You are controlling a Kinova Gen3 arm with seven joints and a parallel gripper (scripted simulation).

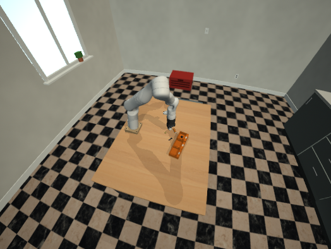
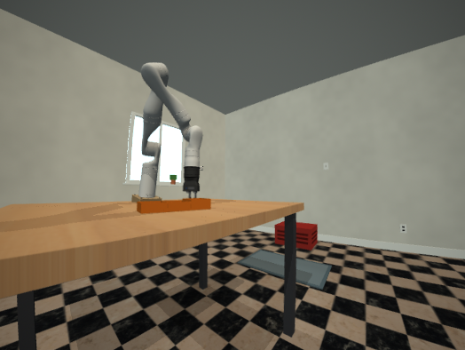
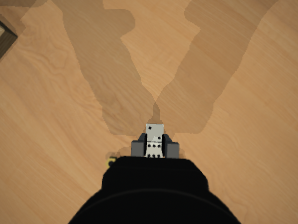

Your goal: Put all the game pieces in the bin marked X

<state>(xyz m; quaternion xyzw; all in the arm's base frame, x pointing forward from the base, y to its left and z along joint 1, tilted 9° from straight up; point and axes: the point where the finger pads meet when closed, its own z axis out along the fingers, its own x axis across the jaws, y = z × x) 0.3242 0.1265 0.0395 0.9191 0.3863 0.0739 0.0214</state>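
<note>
Now: hand 10 mm above the white domino. From my hand the other things lie so: orange battery (60 mm ahead, 20 mm to the right, 10 mm below); then brass nut (20 mm behind, 70 mm to the right, 20 mm below); then black screw (60 mm ahead, 120 mm to the right, 10 mm below).
</note>
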